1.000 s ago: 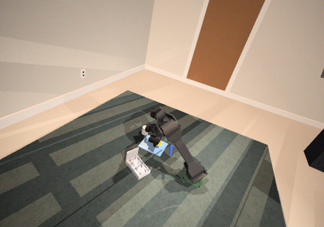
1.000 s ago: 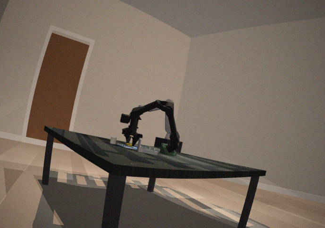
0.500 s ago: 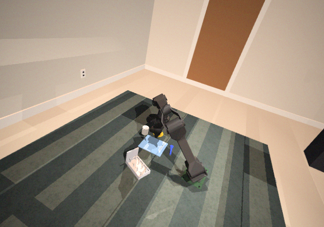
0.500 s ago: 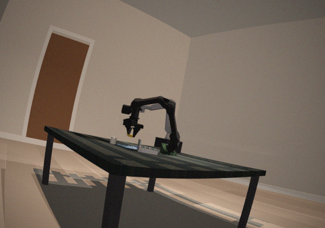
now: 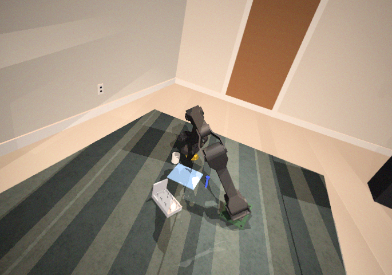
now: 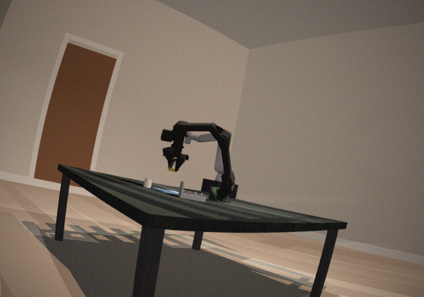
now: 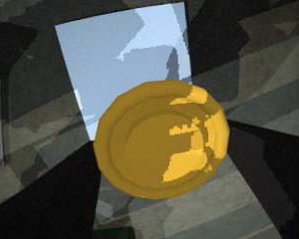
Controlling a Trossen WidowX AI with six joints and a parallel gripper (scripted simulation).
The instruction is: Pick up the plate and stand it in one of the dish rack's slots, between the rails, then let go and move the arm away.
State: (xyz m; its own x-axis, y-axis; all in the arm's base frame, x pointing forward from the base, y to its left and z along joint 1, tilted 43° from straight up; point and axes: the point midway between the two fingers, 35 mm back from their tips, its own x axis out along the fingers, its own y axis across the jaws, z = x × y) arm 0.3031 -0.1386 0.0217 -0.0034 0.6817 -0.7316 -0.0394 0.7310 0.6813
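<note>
The dish rack is 2 cm behind my gripper tip, 22 cm to the left of it and 10 cm below it. Round my gripper tip: light blue mat: 1 cm to the left, 12 cm below; then yellow plate: 1 cm above; then white cup: 11 cm ahead, 5 cm to the right, 9 cm below.
</note>
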